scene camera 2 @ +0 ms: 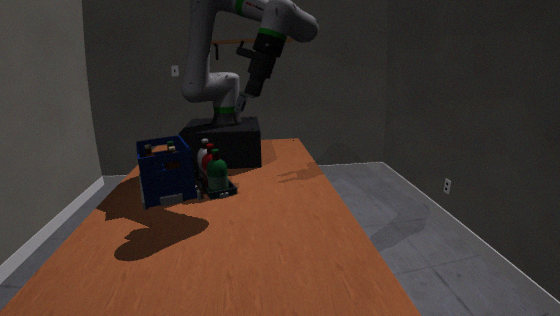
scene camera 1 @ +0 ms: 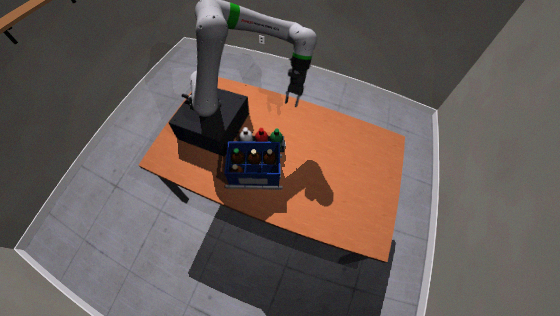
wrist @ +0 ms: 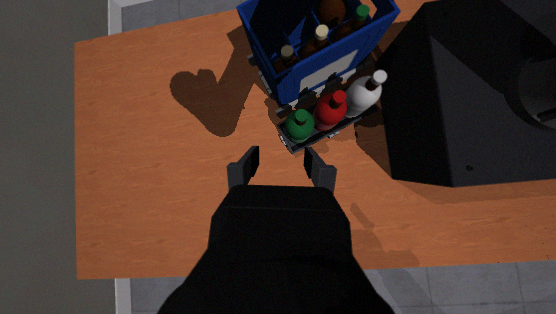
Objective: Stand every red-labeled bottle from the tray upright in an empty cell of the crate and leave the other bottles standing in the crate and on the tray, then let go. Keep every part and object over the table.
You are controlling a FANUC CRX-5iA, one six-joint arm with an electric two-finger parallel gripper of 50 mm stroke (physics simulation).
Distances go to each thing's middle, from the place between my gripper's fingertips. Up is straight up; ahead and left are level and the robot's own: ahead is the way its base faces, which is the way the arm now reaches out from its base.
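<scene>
Green bottle (wrist: 299, 124): my hand 4 cm past it, 9 cm to the left of it, 21 cm above it. Red-labeled bottle (wrist: 331, 108), from my hand: 12 cm to the right, 12 cm behind, 21 cm below.
</scene>
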